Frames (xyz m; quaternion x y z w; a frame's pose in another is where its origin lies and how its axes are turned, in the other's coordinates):
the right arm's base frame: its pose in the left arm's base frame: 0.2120 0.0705 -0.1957 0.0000 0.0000 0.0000 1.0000
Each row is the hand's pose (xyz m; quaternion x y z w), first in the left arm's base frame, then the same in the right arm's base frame.
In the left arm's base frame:
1: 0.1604 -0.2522 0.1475 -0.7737 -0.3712 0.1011 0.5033
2: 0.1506 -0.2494 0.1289 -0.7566 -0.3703 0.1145 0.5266
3: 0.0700 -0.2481 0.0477 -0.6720 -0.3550 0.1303 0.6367
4: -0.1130 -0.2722 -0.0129 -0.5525 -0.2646 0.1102 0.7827
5: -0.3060 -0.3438 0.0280 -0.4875 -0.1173 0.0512 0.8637
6: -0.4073 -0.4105 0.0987 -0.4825 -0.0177 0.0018 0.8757
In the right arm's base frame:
1: -0.0516 -0.3227 0.3432 -0.7737 -0.3712 0.1011 0.5033
2: -0.0614 -0.3199 0.3246 -0.7566 -0.3703 0.1145 0.5266
3: -0.1420 -0.3186 0.2434 -0.6720 -0.3550 0.1303 0.6367
4: -0.3250 -0.3427 0.1828 -0.5525 -0.2646 0.1102 0.7827
5: -0.5180 -0.4143 0.2237 -0.4875 -0.1173 0.0512 0.8637
6: -0.6193 -0.4810 0.2944 -0.4825 -0.0177 0.0018 0.8757

